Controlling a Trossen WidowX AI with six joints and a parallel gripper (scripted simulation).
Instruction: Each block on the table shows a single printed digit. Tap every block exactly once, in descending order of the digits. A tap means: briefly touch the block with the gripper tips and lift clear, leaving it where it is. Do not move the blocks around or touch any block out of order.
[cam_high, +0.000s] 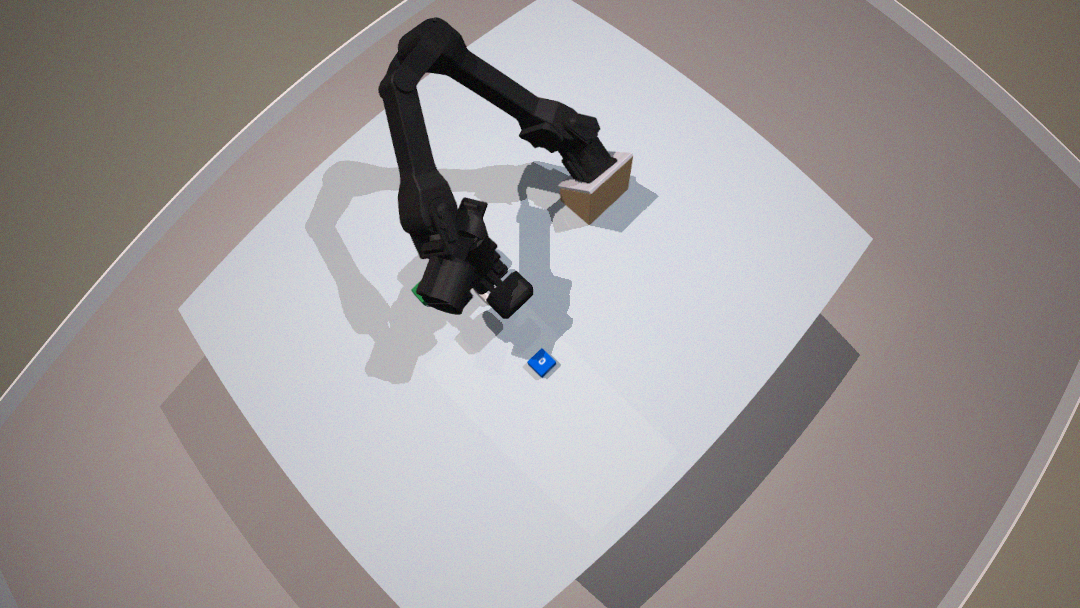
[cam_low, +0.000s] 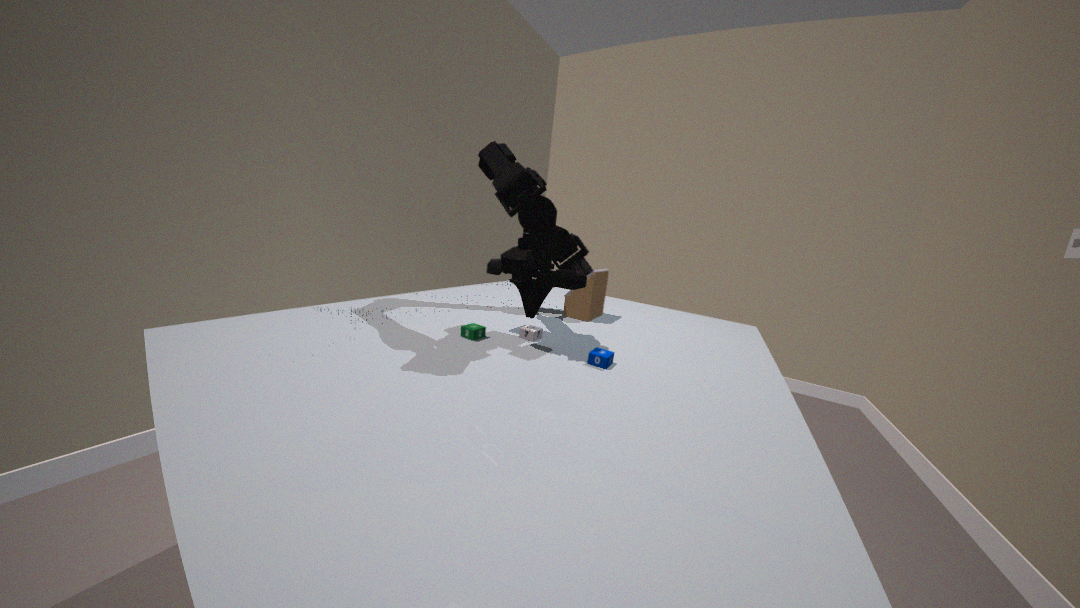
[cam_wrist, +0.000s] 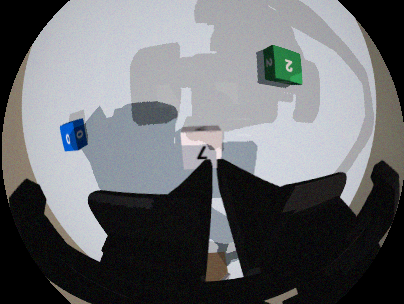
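My gripper tip is now 3 cm above the white block marked 7 and 1 cm to the right of it. The rest, counted from my gripper tip: blue block marked 0: 16 cm to the left, 3 cm below, 1 cm ahead; green block marked 2: 9 cm ahead, 6 cm to the right, 3 cm below.
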